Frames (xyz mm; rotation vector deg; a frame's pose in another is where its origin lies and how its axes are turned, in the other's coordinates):
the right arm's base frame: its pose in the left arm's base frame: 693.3 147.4 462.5 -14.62 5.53 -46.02
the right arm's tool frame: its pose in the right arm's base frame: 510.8 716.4 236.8 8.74 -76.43 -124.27
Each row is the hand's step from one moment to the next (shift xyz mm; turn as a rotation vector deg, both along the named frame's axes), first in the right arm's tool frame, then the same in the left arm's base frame.
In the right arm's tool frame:
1: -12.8 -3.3 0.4 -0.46 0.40 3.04
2: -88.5 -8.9 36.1 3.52 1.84 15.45
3: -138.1 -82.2 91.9 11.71 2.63 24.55
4: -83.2 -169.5 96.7 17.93 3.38 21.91
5: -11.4 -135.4 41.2 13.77 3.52 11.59
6: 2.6 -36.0 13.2 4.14 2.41 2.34
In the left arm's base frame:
1: 11.0 -2.0 -7.0 1.62 2.43 1.03
2: 91.5 10.7 -26.9 2.91 14.07 6.92
3: 141.5 72.9 -94.5 -0.98 24.18 12.70
4: 75.1 123.9 -155.0 -7.42 23.29 14.67
5: -3.1 82.2 -115.7 -7.44 12.89 10.71
6: -5.1 25.4 -28.4 -2.37 2.37 4.14

